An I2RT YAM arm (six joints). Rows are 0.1 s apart.
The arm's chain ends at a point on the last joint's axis. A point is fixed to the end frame.
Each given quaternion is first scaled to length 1.
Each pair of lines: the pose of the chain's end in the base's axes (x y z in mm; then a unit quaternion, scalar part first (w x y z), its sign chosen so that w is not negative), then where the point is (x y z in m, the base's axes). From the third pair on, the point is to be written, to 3 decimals.
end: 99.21 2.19 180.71 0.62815 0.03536 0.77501 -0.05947
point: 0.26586 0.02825 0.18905
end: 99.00 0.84 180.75 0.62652 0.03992 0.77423 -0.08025
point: 0.26645 0.02153 0.18806
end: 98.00 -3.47 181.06 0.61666 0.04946 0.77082 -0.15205
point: 0.267 0.000 0.185
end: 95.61 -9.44 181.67 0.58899 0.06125 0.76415 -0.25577
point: 0.263 -0.032 0.180
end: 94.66 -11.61 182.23 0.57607 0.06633 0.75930 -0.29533
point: 0.260 -0.045 0.179
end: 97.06 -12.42 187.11 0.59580 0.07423 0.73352 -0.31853
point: 0.261 -0.051 0.196
